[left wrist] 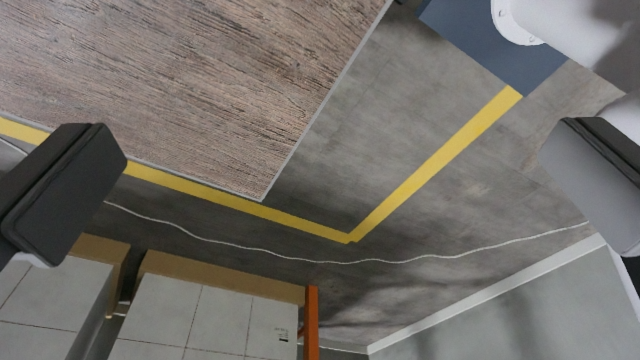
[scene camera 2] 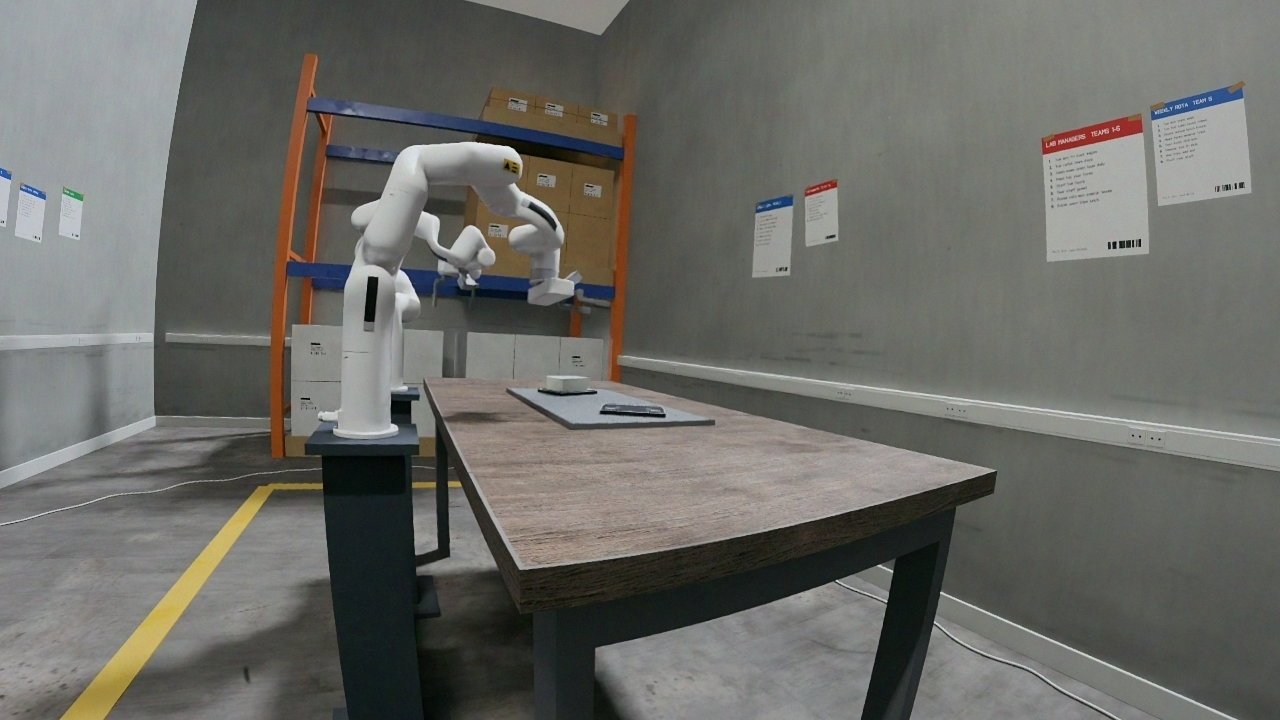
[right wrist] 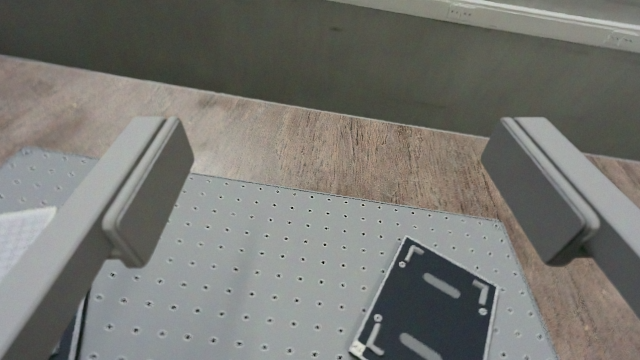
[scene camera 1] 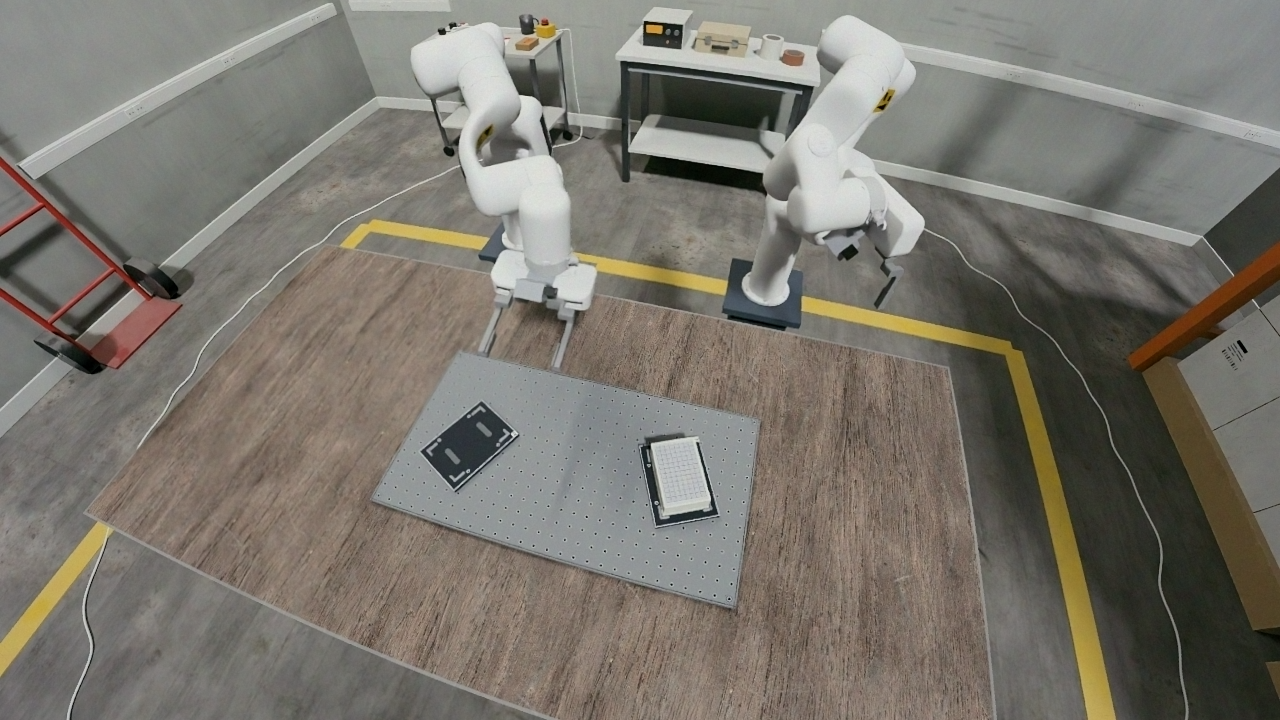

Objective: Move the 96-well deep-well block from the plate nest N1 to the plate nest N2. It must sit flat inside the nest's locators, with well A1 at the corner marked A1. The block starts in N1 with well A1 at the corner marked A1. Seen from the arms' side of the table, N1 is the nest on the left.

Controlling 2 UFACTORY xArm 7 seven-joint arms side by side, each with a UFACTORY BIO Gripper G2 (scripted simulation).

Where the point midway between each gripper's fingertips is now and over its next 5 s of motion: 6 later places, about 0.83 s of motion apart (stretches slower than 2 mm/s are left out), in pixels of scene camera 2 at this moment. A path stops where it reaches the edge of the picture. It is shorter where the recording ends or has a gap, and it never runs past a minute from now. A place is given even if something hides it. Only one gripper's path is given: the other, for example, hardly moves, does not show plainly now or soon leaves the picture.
My right gripper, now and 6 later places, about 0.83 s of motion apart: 598, 308; 574, 302; 571, 318; 571, 341; 571, 360; 571, 364; 571, 374
